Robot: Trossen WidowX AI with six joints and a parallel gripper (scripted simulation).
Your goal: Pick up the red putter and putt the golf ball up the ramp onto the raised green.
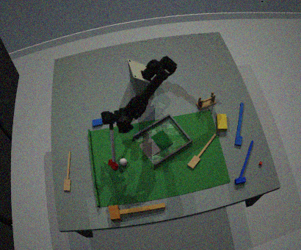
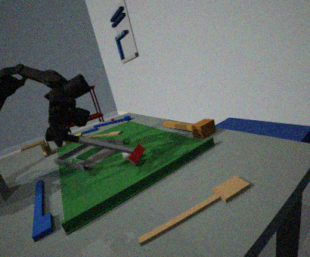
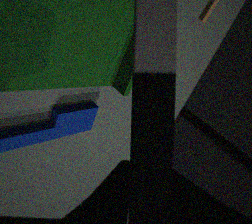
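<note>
Right now the red putter is 110 mm ahead of my gripper tip and 50 mm below it. The rest, counted from my gripper tip: green mat (200 mm ahead, 210 mm to the left, 150 mm below); white golf ball (190 mm ahead, 30 mm to the left, 130 mm below); small wooden gate (70 mm behind, 590 mm to the left, 120 mm below).
</note>
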